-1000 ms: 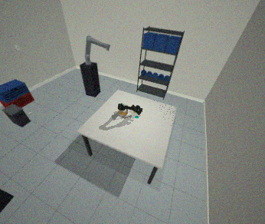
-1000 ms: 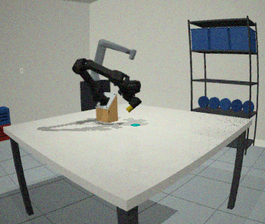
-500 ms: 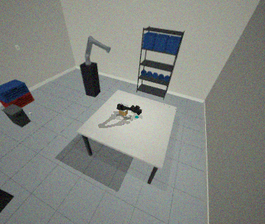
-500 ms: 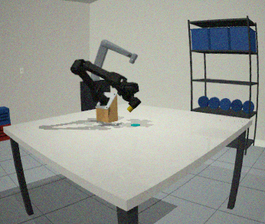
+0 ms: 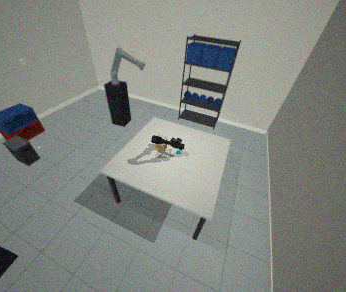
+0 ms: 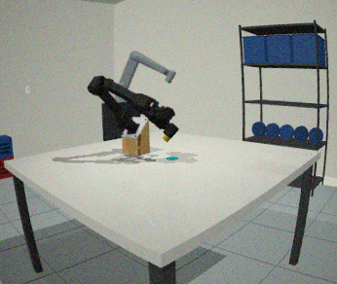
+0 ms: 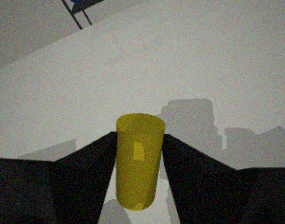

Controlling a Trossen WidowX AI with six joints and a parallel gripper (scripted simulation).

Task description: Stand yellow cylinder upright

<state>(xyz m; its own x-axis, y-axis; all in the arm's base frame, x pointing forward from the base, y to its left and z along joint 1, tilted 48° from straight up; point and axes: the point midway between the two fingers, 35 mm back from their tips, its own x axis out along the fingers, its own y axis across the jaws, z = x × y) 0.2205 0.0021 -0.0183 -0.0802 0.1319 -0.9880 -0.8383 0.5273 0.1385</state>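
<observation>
The cyan circle lies 30 mm ahead of my gripper tip, 30 mm to the right of it and 130 mm below it. From my gripper tip the other things lie so: yellow tall cylinder: 10 mm behind, 10 mm to the right, 20 mm below.
</observation>
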